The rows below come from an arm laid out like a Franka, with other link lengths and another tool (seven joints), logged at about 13 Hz.
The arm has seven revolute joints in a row. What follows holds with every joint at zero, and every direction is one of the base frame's.
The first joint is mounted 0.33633 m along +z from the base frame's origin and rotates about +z.
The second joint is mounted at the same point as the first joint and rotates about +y.
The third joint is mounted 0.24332 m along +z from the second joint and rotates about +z.
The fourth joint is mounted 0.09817 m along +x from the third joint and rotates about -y.
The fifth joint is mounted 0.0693 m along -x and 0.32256 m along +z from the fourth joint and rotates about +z.
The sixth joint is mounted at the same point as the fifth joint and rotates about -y.
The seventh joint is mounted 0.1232 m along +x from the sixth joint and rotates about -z.
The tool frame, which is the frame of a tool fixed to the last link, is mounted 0.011 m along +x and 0.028 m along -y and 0.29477 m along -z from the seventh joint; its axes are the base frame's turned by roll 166.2, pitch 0 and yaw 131.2 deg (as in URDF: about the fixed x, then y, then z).
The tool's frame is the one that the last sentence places.
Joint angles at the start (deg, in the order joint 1, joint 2, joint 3, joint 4, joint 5, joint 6, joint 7):
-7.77 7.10 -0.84 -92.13 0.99 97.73 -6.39
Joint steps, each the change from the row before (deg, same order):
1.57 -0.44 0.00 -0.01 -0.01 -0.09 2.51
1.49 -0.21 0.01 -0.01 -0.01 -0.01 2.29
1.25 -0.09 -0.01 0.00 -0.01 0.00 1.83
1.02 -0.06 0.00 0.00 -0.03 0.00 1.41
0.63 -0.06 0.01 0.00 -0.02 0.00 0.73
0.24 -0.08 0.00 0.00 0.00 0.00 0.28
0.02 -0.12 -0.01 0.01 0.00 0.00 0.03
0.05 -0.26 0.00 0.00 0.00 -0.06 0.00
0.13 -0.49 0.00 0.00 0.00 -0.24 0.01
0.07 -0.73 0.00 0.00 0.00 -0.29 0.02
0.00 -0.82 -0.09 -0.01 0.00 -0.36 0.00
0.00 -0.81 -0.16 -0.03 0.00 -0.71 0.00
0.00 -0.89 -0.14 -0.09 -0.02 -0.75 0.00
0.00 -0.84 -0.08 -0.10 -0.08 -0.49 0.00
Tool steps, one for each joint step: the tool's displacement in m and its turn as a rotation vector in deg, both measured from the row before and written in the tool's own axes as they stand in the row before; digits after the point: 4 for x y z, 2 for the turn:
0.0112 0.0114 -0.0013 -0.19 -0.47 0.84
0.0109 0.0101 0.0006 -0.10 -0.32 0.73
0.0093 0.0079 0.0012 -0.03 -0.21 0.55
0.0078 0.0062 0.0010 -0.01 -0.15 0.36
0.0049 0.0039 0.0004 -0.02 -0.07 0.07
0.0019 0.0017 -0.0004 -0.06 -0.06 0.03
0.0000 0.0005 -0.0012 -0.10 -0.08 0.00
0.0005 0.0008 -0.0024 -0.16 -0.10 -0.08
0.0017 0.0012 -0.0042 -0.20 -0.11 -0.16
0.0013 0.0013 -0.0066 -0.35 -0.24 -0.12
0.0003 0.0001 -0.0076 -0.36 -0.29 0.01
0.0010 -0.0021 -0.0070 -0.06 -0.08 0.13
0.0014 -0.0023 -0.0072 -0.04 -0.07 0.11
0.0009 -0.0012 -0.0069 -0.16 -0.22 0.01

